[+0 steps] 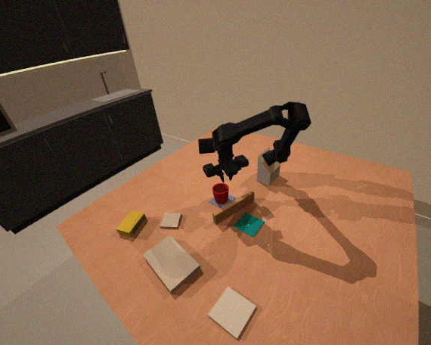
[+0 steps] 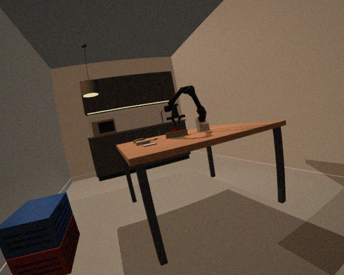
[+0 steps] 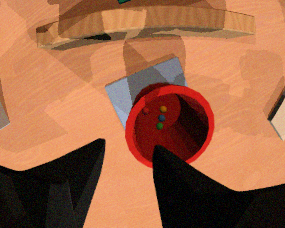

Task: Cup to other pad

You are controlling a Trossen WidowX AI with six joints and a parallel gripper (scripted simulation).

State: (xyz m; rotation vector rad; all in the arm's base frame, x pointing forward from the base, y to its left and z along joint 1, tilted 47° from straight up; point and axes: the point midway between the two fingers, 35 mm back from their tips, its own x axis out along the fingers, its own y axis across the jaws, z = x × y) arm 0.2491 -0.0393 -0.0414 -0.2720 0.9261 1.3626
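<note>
Now: the red cup 6 cm below my gripper tip, 3 cm ahead of it and 1 cm to the right of it. From my gripper tip the other things lie so: blue-grey pad (11 cm below, 3 cm ahead, 1 cm to the right); then low wooden bar (8 cm to the left, 8 cm below, 4 cm ahead); then teal pad (17 cm to the left, 11 cm below, 6 cm ahead).
</note>
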